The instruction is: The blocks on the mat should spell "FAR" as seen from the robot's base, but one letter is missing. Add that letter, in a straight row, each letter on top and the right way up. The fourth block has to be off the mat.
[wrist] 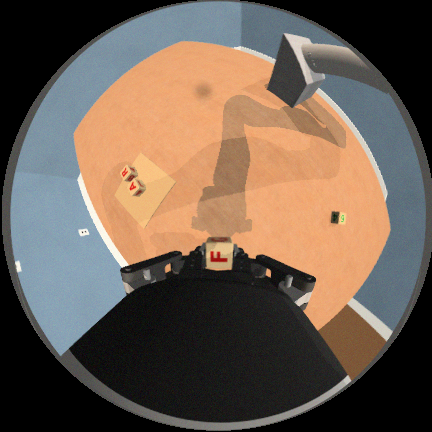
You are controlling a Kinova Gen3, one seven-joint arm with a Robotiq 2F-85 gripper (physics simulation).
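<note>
My gripper (pixel 219 249) is shut on a cream block with a red F (pixel 219 257) on the side facing the camera; part of another red letter shows on its adjoining face. The block is held above the table. A pale yellow mat (pixel 156 192) lies to the left in the wrist view. On it are a block with a red A (pixel 135 187) on top and, close beside it near the mat's corner, a block with a red R (pixel 127 173) on top. Whether those two touch is too small to tell. The mat is well apart from my gripper.
A dark and cream block with green letters (pixel 338 218) lies off the mat, at the right of the orange table (pixel 300 240). The robot's base and lower arm (pixel 295 75) stand at the upper right. The arm's shadow falls across the table. Blue walls surround it.
</note>
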